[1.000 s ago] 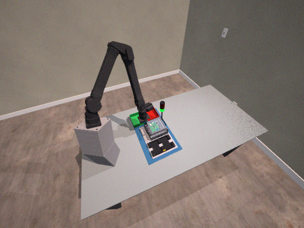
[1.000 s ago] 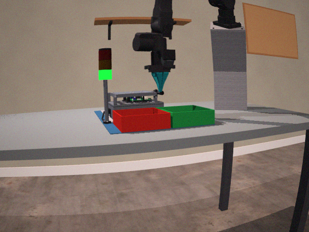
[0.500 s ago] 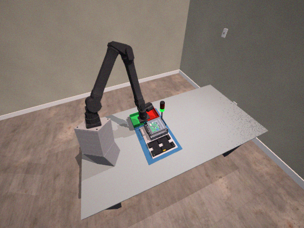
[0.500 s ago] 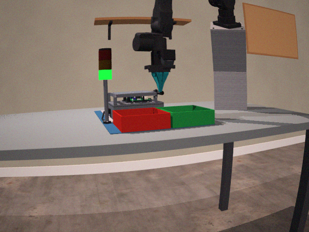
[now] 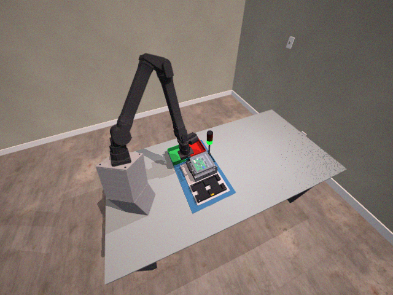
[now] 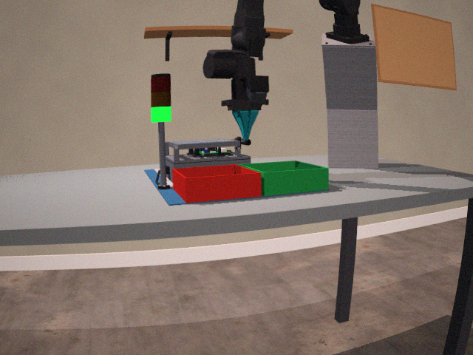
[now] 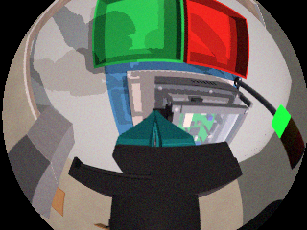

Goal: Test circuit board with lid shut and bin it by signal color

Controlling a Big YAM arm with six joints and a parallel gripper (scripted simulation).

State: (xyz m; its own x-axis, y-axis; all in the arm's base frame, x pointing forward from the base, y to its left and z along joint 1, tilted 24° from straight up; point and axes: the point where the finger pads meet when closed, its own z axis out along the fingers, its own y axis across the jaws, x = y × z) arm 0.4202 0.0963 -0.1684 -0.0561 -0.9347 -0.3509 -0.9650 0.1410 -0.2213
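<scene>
My hand is 1 cm short of the latch hook and 1 cm above it. The rest, counted from my hand: tester lid (7 cm ahead, 6 cm to the right, 1 cm below); tester plate (8 cm ahead, 6 cm to the right, 4 cm below); green circuit board (7 cm ahead, 6 cm to the right, 3 cm below).
</scene>
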